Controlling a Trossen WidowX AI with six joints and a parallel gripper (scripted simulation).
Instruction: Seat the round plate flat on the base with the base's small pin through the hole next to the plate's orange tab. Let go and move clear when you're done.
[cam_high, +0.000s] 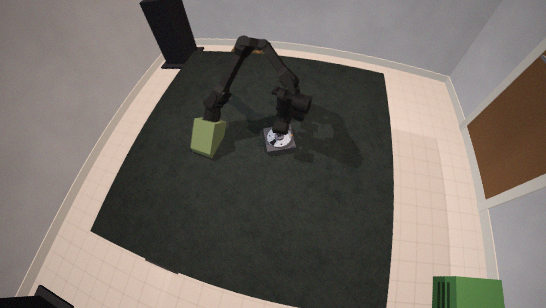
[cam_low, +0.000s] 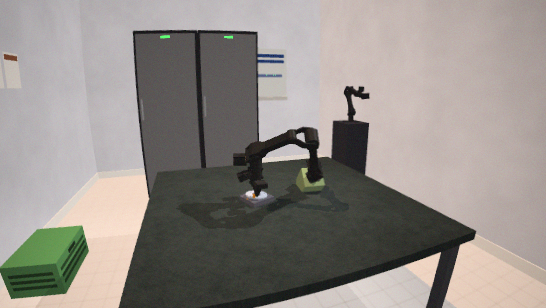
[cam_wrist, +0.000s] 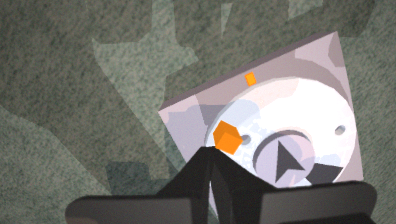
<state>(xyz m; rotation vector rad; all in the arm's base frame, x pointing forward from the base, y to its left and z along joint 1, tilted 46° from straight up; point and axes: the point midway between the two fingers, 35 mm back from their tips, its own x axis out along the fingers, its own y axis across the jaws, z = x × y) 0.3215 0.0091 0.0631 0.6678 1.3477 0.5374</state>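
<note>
The orange bit is 4 cm ahead of my hand, 3 cm to the right of it and 5 cm below it. The rest, counted from my hand: raised hub (1 cm behind, 5 cm to the right, 4 cm below); plate (1 cm behind, 5 cm to the right, 4 cm below); grey square base (1 cm behind, 5 cm to the right, 6 cm below).
</note>
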